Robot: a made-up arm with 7 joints.
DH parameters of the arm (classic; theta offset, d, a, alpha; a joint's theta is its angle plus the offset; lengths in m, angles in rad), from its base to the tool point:
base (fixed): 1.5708 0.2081 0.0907 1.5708
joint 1: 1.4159 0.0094 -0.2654 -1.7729
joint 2: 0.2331 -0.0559 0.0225 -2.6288
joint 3: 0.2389 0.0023 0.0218 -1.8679
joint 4: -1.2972 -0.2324 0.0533 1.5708
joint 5: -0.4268 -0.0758 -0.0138 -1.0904
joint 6: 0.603 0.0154 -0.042 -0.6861
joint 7: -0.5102 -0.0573 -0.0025 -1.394
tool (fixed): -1.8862 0.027 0 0
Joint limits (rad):
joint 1: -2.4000..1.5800
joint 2: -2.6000..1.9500
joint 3: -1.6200..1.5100
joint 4: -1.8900..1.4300
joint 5: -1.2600..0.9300
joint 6: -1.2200..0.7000
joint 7: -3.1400..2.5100
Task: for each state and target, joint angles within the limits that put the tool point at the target. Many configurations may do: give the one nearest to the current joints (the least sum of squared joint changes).
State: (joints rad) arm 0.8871 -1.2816 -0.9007 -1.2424 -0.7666 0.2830 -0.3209
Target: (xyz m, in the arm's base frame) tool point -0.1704 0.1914 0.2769
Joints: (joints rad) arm 1.4689 -1.1120 -0.7329 -1.0076 -0.3707 0.4571 -0.3110
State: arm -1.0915 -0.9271 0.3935 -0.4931 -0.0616 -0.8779 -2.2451
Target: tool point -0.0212 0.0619 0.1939
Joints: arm -1.2982 -1.0106 0.0251 -0.1777 -0.1354 -1.0120 -2.3998
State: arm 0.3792 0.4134 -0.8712 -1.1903 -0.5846 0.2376 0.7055
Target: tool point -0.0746 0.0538 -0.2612
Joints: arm -0.0636 0.5724 -1.0281 -1.1561 -0.7513 0.1759 0.7797
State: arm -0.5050 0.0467 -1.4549 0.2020 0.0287 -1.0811 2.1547
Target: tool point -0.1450 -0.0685 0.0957
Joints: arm -0.7250 -0.6854 -0.8198 0.3678 -0.5859 -1.1584 2.2502
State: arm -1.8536 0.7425 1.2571 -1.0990 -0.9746 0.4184 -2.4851
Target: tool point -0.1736 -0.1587 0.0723
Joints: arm -1.8589 0.9397 1.5100 -1.0778 -0.9799 0.4692 -2.4033
